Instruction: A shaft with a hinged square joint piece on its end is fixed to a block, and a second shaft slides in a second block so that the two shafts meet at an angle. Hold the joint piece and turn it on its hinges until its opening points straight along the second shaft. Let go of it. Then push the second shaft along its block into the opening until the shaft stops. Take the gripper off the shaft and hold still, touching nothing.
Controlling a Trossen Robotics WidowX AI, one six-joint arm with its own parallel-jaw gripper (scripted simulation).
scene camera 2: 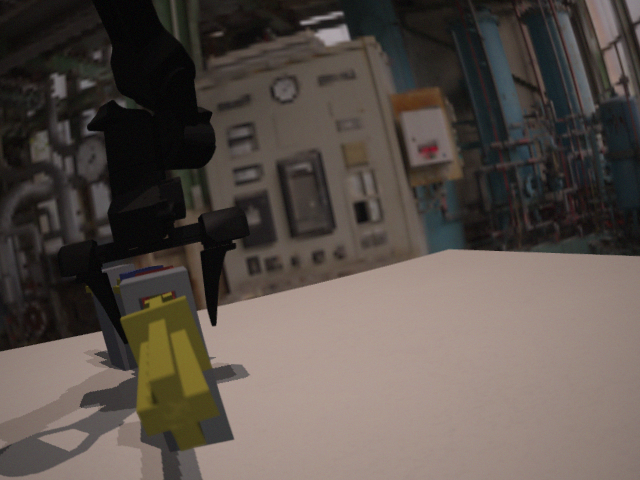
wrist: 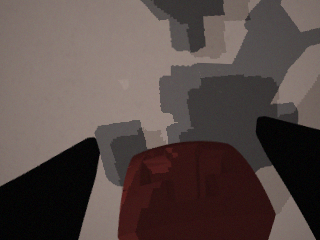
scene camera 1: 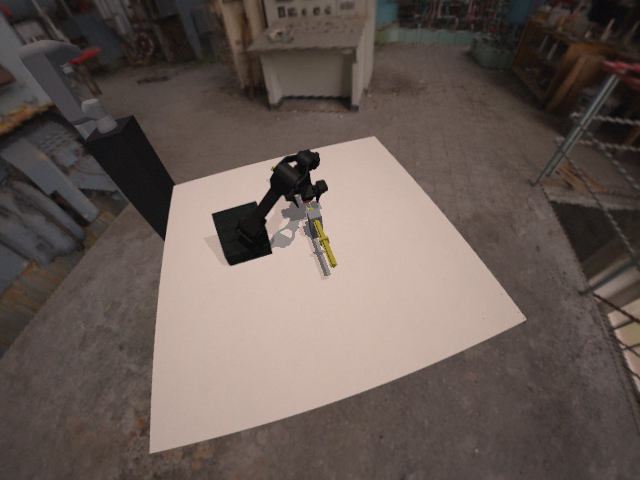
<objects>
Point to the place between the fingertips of my gripper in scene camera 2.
169,335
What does my gripper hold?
Nothing.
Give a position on a dark red joint piece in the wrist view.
196,182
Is my gripper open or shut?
Open.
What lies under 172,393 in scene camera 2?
A yellow shaft.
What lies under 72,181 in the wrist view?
My gripper.
</objects>
